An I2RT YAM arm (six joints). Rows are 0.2 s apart.
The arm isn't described. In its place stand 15 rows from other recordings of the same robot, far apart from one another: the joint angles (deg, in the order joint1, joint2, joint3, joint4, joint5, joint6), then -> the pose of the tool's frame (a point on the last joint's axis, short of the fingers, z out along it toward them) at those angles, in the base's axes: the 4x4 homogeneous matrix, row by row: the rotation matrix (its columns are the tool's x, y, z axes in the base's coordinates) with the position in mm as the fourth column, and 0 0 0 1 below.
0.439, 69.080, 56.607, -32.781, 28.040, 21.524 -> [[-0.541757 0.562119 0.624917 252.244], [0.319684 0.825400 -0.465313 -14.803], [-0.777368 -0.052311 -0.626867 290.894], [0 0 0 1]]
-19.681, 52.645, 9.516, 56.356, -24.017, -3.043 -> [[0.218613 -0.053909 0.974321 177.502], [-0.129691 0.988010 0.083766 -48.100], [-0.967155 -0.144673 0.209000 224.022], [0 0 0 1]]
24.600, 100.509, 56.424, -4.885, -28.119, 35.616 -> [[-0.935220 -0.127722 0.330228 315.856], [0.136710 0.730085 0.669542 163.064], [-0.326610 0.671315 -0.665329 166.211], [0 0 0 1]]
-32.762, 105.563, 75.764, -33.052, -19.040, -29.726 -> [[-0.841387 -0.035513 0.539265 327.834], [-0.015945 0.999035 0.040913 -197.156], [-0.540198 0.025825 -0.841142 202.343], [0 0 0 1]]
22.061, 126.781, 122.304, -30.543, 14.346, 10.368 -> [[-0.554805 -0.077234 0.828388 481.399], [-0.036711 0.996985 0.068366 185.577], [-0.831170 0.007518 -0.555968 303.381], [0 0 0 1]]
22.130, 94.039, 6.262, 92.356, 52.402, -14.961 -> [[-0.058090 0.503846 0.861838 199.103], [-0.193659 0.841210 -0.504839 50.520], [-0.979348 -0.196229 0.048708 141.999], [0 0 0 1]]
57.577, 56.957, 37.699, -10.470, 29.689, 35.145 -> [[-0.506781 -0.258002 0.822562 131.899], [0.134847 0.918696 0.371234 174.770], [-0.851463 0.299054 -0.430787 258.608], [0 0 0 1]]
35.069, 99.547, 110.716, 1.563, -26.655, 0.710 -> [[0.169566 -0.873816 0.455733 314.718], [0.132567 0.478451 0.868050 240.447], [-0.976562 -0.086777 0.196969 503.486], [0 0 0 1]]
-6.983, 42.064, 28.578, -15.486, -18.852, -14.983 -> [[-0.421647 -0.284209 0.861069 170.591], [-0.194848 0.955825 0.220073 -9.305], [-0.885578 -0.074984 -0.458398 239.418], [0 0 0 1]]
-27.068, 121.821, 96.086, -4.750, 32.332, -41.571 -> [[-0.865425 0.294943 0.405029 432.689], [-0.187389 0.559182 -0.807590 -242.495], [-0.464678 -0.774806 -0.428661 232.688], [0 0 0 1]]
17.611, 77.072, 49.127, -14.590, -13.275, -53.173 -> [[-0.021430 -0.788946 0.614089 269.689], [-0.824171 0.361635 0.435846 94.184], [-0.565936 -0.496774 -0.657976 235.550], [0 0 0 1]]
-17.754, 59.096, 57.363, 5.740, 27.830, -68.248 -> [[-0.637746 0.326113 0.697804 220.011], [-0.658250 0.239700 -0.713618 -87.894], [-0.399984 -0.914437 0.061796 399.955], [0 0 0 1]]
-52.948, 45.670, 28.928, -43.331, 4.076, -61.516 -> [[-0.967530 -0.069139 0.243117 83.572], [-0.173519 0.881081 -0.439985 -114.894], [-0.183785 -0.467884 -0.864470 194.322], [0 0 0 1]]
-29.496, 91.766, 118.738, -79.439, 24.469, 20.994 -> [[-0.405160 0.870732 0.278696 240.013], [0.603842 0.483748 -0.633532 -152.712], [-0.686455 -0.088394 -0.721779 457.593], [0 0 0 1]]
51.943, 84.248, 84.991, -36.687, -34.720, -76.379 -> [[0.820038 -0.571028 -0.038268 182.123], [-0.248410 -0.415380 0.875072 265.523], [-0.515586 -0.708086 -0.482477 378.730], [0 0 0 1]]
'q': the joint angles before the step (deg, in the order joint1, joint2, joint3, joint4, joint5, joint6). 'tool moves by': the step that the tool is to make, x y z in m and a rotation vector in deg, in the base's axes. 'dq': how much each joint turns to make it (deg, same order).
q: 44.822, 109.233, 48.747, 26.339, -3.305, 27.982
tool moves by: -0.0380, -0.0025, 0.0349, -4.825, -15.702, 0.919
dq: 5.358, -10.214, -6.718, 4.038, 11.328, -10.561
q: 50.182, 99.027, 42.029, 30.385, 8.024, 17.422
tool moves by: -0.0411, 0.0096, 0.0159, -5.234, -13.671, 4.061
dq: 7.591, -4.975, -4.450, 5.873, 8.849, -11.850
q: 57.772, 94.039, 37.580, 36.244, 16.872, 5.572
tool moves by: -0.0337, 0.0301, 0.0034, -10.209, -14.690, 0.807
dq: 8.934, 2.819, 1.687, 5.234, 13.281, -15.646
